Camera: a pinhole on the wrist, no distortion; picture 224 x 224 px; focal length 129.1 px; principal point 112.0 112.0 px. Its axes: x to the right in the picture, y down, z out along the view. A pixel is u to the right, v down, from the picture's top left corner.
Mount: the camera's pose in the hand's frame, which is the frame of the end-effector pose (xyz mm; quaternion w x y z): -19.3 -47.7 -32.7 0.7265 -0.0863 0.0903 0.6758
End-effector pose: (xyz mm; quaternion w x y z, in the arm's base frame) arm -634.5 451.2 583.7 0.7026 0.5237 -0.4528 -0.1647
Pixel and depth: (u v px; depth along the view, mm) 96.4 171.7 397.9
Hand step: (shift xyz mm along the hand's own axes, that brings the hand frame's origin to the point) -200.4 17.5 364.1
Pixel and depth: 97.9 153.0 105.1
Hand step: -51.9 -30.4 71.9
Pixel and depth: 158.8 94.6 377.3
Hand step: 46.5 174.2 299.1
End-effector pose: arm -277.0 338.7 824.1 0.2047 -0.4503 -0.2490 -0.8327
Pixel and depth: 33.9 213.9 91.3
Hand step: -93.7 -73.3 69.2
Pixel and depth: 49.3 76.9 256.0
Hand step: 45.1 -109.5 246.4
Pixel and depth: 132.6 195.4 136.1
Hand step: -103.5 13.3 93.5
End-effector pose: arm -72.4 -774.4 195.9 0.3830 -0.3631 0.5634 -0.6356
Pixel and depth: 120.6 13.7 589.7
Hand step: 439.9 103.9 530.4
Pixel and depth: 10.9 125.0 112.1
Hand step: -35.1 -104.0 97.6
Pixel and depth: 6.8 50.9 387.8
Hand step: 147.2 -270.3 421.9
